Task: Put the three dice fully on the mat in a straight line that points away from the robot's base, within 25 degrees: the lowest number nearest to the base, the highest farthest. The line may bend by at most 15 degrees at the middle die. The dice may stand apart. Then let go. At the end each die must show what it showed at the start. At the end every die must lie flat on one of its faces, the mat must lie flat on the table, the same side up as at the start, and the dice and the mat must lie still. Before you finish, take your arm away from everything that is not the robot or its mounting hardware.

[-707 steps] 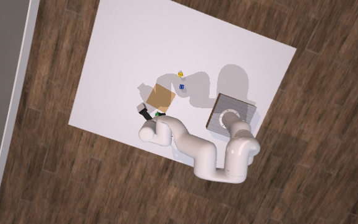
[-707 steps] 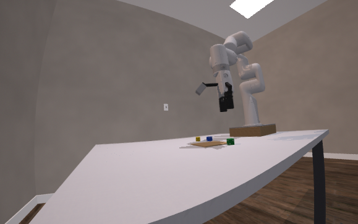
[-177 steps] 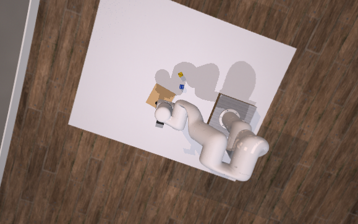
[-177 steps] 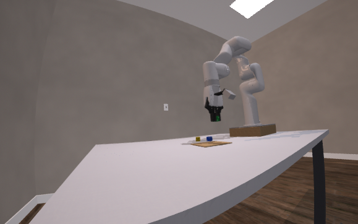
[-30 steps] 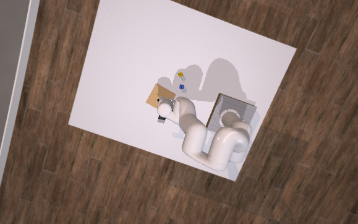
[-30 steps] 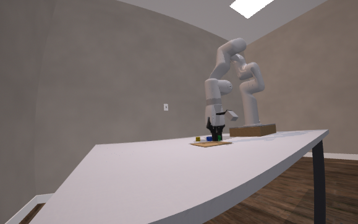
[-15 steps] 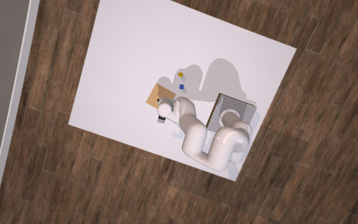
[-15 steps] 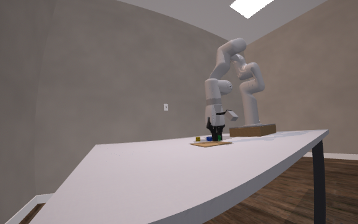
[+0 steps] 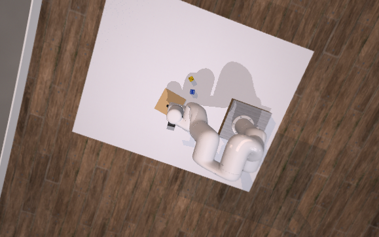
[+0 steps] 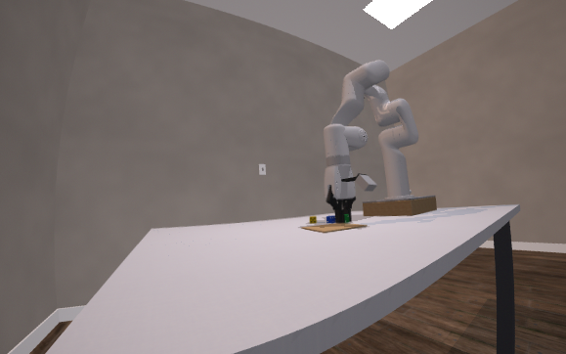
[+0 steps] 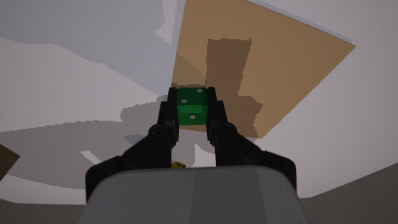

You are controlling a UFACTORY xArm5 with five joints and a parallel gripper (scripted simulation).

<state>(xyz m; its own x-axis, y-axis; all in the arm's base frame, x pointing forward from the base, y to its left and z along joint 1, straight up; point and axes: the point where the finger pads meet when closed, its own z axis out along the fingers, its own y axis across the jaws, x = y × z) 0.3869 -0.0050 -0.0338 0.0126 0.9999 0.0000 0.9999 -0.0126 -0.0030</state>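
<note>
Now: the green die 1 cm below my hand. Round my hand: tan mat: 5 cm ahead, 3 cm below; then blue die: 6 cm behind, 11 cm to the right, 2 cm below; then yellow die: 3 cm behind, 18 cm to the right, 2 cm below.
</note>
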